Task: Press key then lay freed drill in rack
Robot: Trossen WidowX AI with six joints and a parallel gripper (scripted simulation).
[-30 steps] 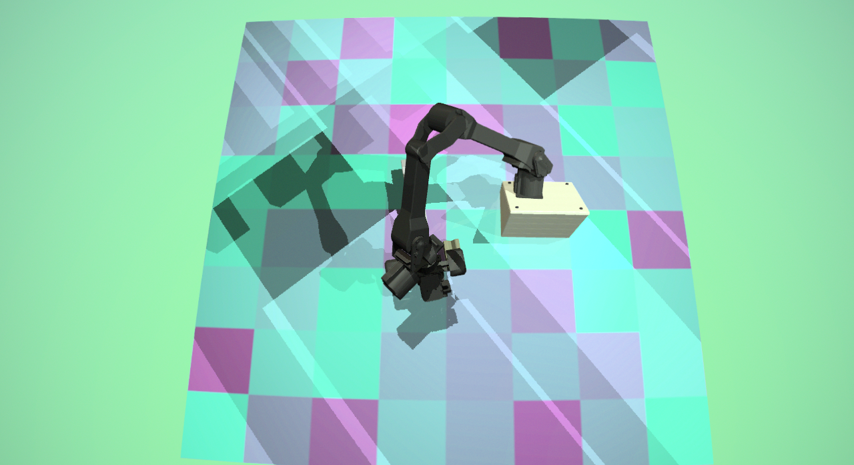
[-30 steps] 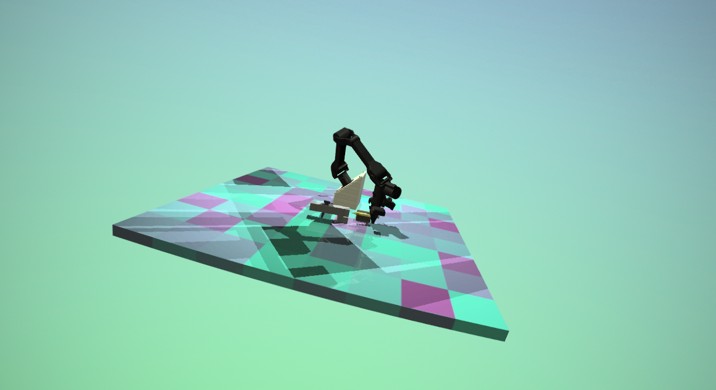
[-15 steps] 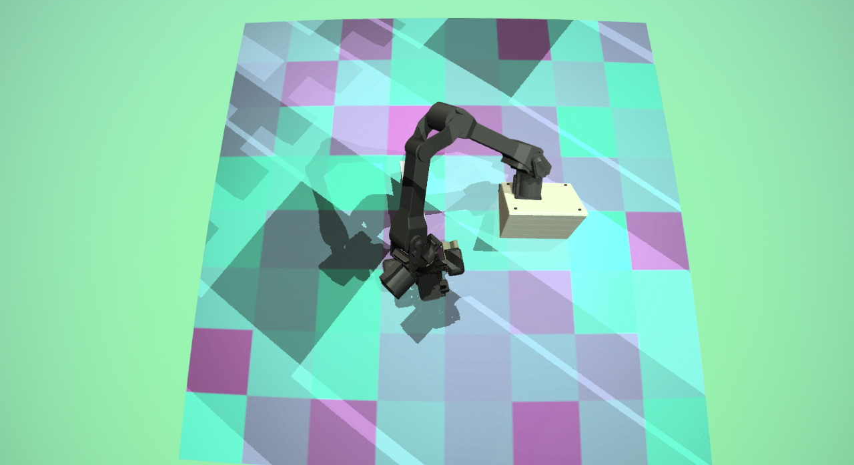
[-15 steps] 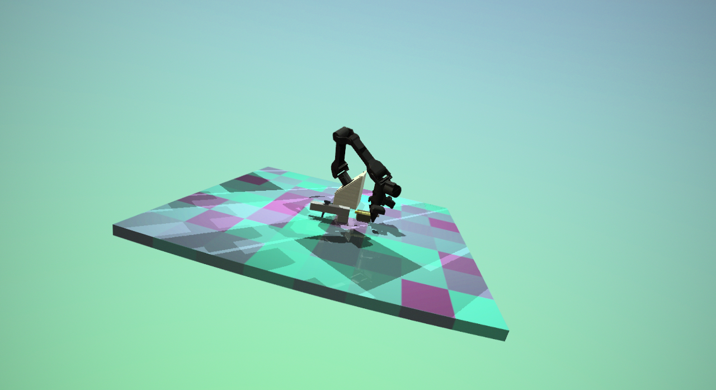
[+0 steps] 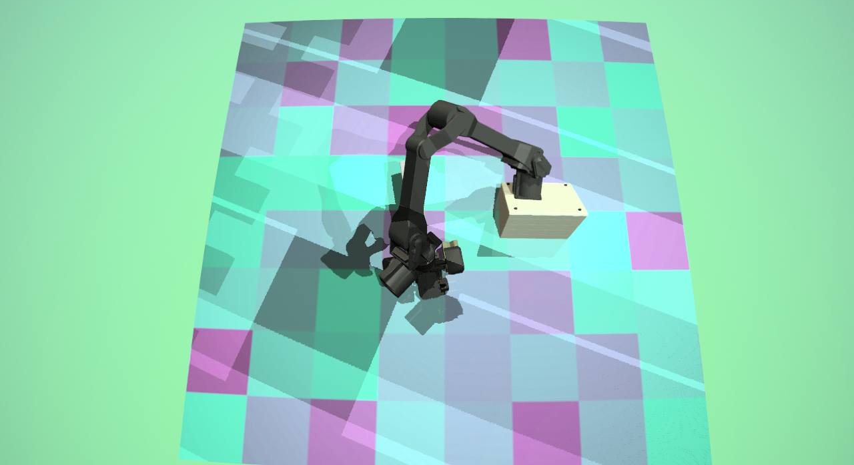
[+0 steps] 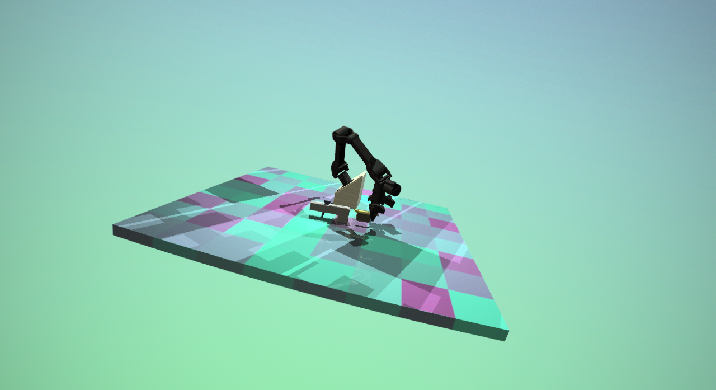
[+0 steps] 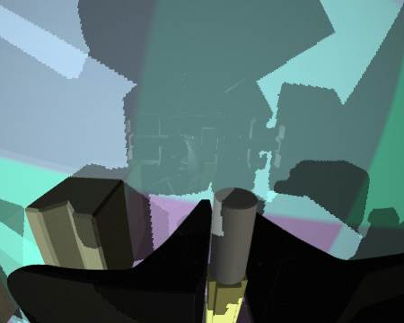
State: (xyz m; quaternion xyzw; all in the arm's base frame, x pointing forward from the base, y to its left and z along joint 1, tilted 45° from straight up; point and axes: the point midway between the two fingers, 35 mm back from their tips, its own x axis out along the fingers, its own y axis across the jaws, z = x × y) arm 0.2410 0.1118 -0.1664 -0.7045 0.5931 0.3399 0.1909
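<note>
The drill lies 40 mm to the right of my gripper tip, 30 mm above it and 10 mm ahead of it. From my gripper tip the other things lie so: grey fixture 190 mm to the right, 50 mm ahead, 10 mm above; then olive rack 70 mm behind, 50 mm to the right, 10 mm below.
</note>
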